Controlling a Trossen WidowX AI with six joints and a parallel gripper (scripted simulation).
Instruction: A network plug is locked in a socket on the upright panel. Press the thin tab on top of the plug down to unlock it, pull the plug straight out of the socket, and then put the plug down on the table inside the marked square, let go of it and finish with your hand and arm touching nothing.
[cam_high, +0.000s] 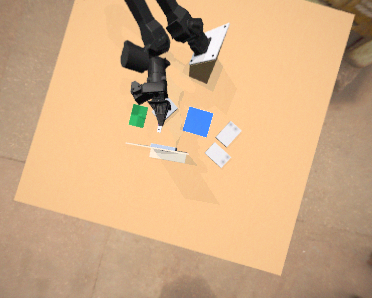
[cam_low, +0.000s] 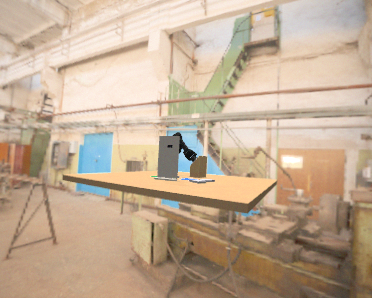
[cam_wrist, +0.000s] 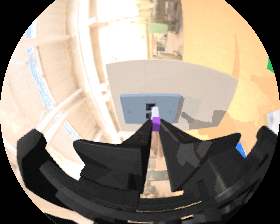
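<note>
Now: the blue marked square 240 mm below my gripper tip, 110 mm to the left of it and 110 mm behind it. The rest, counted from my gripper tip: upright panel 100 mm below, 70 mm ahead, 30 mm to the left; then network plug 10 mm ahead.
</note>
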